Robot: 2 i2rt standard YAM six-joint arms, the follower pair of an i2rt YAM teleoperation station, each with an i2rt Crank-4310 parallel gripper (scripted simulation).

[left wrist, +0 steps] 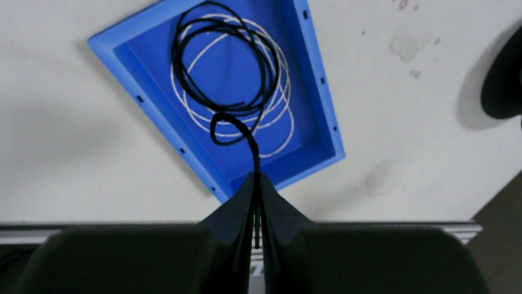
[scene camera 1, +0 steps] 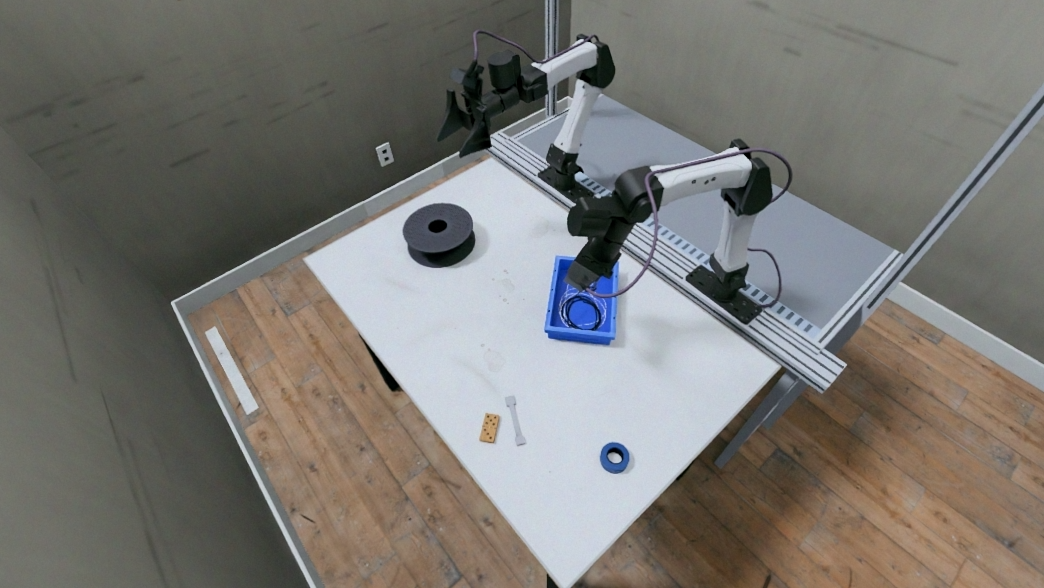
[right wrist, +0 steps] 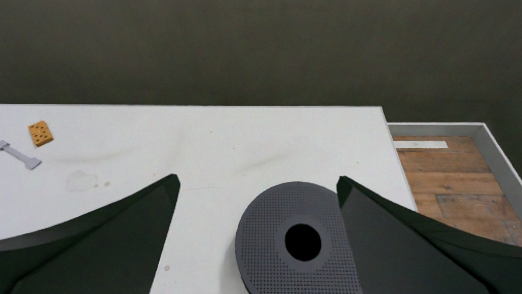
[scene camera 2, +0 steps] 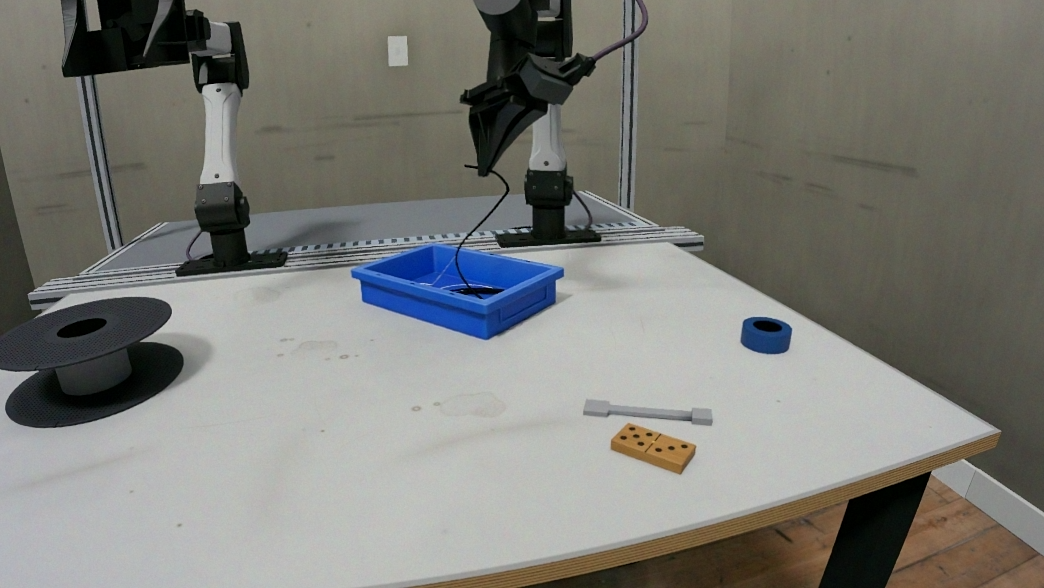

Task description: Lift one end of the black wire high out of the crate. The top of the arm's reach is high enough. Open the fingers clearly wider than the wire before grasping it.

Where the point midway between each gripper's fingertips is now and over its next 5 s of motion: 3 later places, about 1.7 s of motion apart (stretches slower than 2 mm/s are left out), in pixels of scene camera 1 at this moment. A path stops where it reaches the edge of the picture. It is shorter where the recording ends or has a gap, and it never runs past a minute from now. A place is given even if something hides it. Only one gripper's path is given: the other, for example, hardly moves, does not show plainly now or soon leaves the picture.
My left gripper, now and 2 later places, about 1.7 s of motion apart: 589, 274; 616, 187; 623, 154
